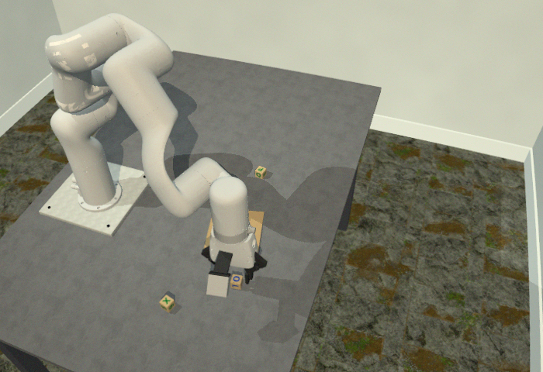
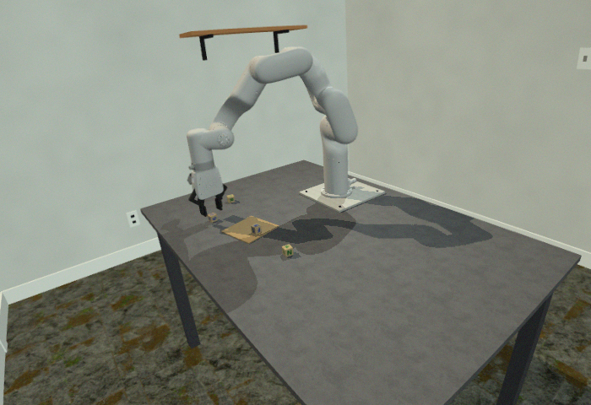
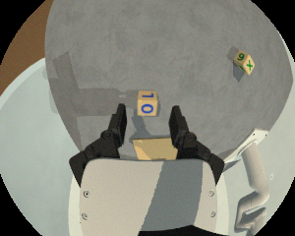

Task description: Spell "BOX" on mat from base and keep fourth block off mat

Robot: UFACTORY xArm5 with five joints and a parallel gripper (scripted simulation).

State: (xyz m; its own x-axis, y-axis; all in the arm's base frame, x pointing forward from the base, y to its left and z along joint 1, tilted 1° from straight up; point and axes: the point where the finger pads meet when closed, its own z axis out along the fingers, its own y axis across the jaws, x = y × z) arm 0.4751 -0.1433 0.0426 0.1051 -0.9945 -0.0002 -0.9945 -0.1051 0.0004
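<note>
Right now my hand is 40 mm above the O block. Round my hand: X block: 130 mm behind, 110 mm to the right, 40 mm below; then B block: 200 mm to the left, 70 mm behind, 30 mm below; then tan mat: 160 mm to the left, 70 mm behind, 50 mm below.
</note>
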